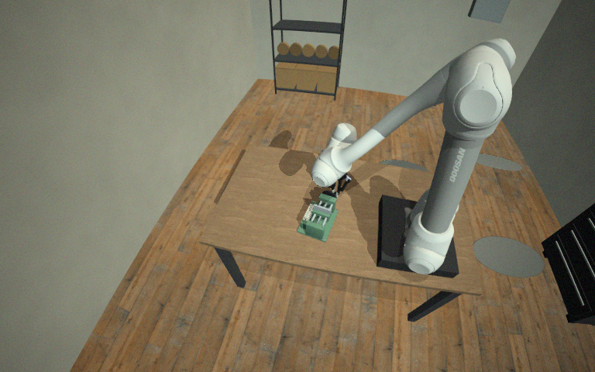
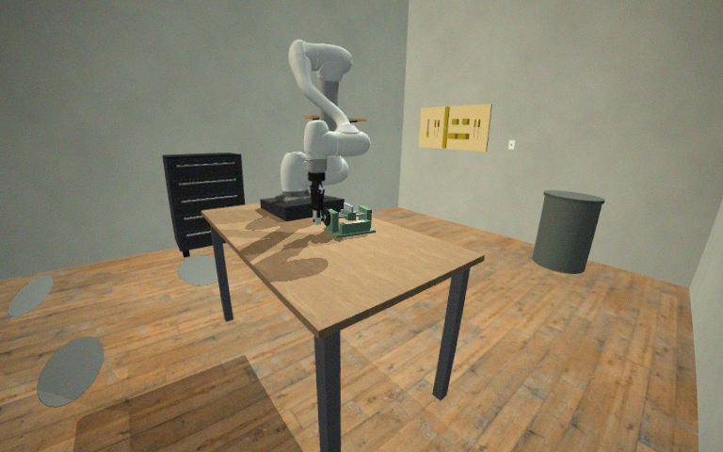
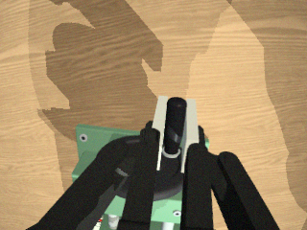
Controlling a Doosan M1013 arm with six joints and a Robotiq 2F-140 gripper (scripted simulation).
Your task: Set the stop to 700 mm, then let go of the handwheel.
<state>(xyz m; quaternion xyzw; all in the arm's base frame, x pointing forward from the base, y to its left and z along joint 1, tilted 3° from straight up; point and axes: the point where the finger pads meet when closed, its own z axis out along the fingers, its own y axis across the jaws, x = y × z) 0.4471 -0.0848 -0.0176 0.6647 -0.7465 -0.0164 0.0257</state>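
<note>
Now: hand 50 mm short of the green stop fixture, 140 mm to the right of it and 20 mm below it. From my hand the other things lie so: black crank handle (20 mm below).
</note>
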